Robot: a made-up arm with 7 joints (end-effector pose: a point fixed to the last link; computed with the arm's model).
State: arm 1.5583 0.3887 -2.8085 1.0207 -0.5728 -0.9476 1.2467
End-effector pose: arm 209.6 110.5 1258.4 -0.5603 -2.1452 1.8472
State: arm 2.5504 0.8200 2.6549 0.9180 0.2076 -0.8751 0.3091
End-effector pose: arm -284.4 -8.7 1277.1 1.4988 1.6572 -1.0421
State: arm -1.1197 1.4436 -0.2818 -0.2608 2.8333 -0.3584 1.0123
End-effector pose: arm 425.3 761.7 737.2 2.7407 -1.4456 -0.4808
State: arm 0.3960 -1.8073 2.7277 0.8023 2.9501 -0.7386 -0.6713
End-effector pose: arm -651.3 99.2 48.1 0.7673 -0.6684 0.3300
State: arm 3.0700 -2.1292 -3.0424 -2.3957 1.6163 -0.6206 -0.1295
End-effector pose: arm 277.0 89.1 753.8 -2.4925 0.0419 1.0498
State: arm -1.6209 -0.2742 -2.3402 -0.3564 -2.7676 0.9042 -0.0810
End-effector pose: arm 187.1 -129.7 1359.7 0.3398 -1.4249 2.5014
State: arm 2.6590 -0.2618 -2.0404 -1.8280 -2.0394 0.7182 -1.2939
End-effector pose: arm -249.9 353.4 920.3 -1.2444 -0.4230 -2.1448
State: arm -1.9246 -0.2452 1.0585 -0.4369 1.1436 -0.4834 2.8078
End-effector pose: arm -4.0 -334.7 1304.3 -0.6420 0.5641 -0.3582
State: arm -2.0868 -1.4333 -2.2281 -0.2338 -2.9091 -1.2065 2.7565
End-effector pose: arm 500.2 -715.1 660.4 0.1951 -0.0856 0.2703
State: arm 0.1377 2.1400 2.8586 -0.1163 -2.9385 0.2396 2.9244
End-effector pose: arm 739.6 -132.2 32.3 0.3157 -2.2792 -1.7497
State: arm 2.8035 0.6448 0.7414 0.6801 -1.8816 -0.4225 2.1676
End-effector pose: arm -659.8 105.2 965.0 -0.2681 0.4031 -1.4336
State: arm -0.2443 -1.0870 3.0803 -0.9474 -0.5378 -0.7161 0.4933
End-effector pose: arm -478.2 -43.1 1189.9 -1.8266 1.2910 0.1011
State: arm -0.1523 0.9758 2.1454 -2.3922 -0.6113 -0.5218 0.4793
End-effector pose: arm 136.8 329.9 484.7 0.5795 -0.2843 -1.0675
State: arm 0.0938 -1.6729 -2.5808 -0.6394 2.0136 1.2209 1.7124
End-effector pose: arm -788.8 -76.8 724.3 -2.1847 -0.1071 1.3996
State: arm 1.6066 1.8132 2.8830 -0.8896 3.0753 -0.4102 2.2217
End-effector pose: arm 13.1 -620.2 34.2 0.9219 0.8647 1.0559
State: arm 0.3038 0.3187 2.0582 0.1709 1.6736 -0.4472 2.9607
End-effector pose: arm 235.3 -156.6 1365.5 -0.9029 -0.9732 1.5233
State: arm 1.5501 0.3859 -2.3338 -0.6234 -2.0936 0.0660 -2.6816
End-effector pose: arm -136.3 -451.9 1243.6 -1.5289 -1.3869 0.6525
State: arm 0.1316 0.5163 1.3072 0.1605 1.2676 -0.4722 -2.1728
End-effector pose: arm 446.8 -142.5 1282.3 -0.5655 -0.6706 2.2030
